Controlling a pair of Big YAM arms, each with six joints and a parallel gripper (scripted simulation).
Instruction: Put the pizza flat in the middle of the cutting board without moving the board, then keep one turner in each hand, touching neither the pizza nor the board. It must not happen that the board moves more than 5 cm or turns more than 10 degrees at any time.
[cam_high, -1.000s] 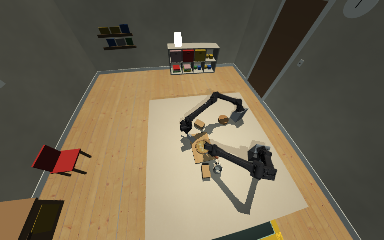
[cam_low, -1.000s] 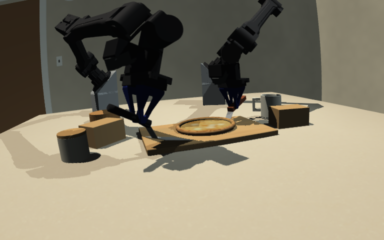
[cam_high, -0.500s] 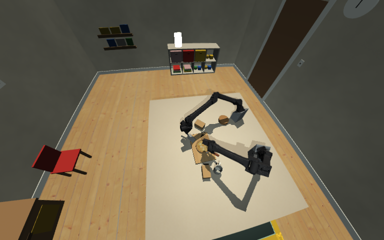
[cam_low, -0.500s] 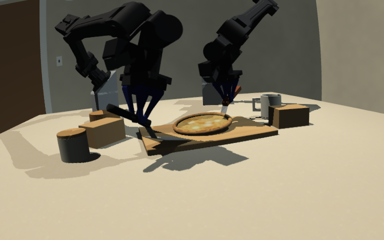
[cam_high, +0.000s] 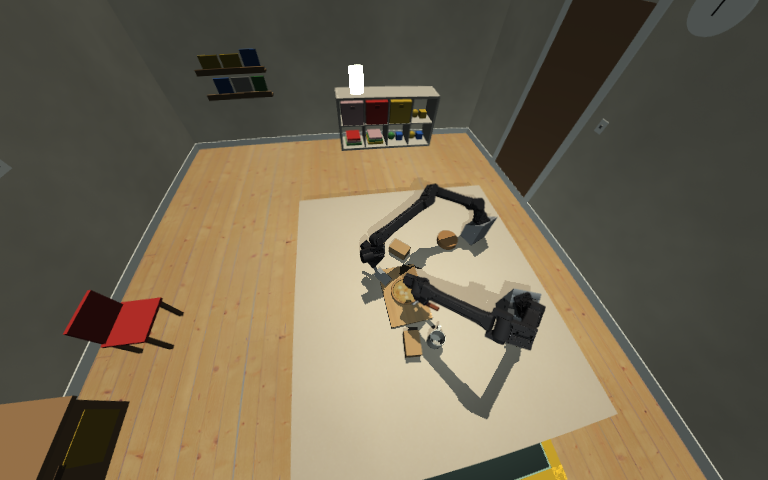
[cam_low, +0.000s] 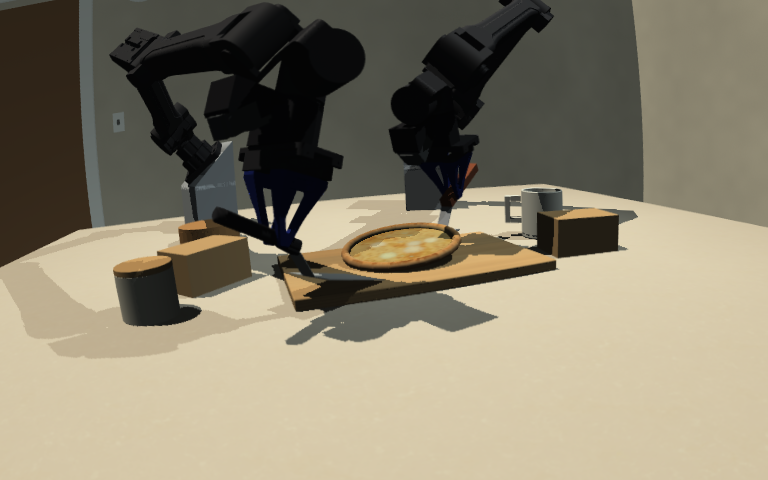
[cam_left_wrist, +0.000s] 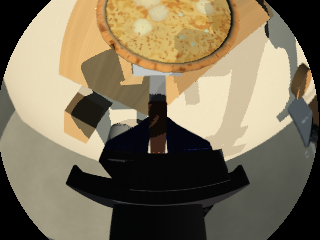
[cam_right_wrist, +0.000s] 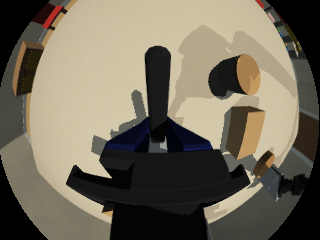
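Right now the pizza is 11 cm to the right of my left hand, 8 cm ahead of it and 6 cm below it. Also, from my left hand: cutting board 10 cm to the right, 9 cm ahead, 8 cm below; black-handled turner 28 cm to the right, 25 cm ahead, 1 cm below; brown-handled turner 3 cm below, 2 cm to the right, 2 cm ahead.
Right now the black-handled turner is 1 cm behind my right hand, 1 cm to the left of it and 1 cm below it. The rest, counted from my right hand: pizza: 18 cm behind, 17 cm to the left, 6 cm below; cutting board: 17 cm behind, 18 cm to the left, 9 cm below; lidded canister: 7 cm behind, 18 cm to the right, 6 cm below.
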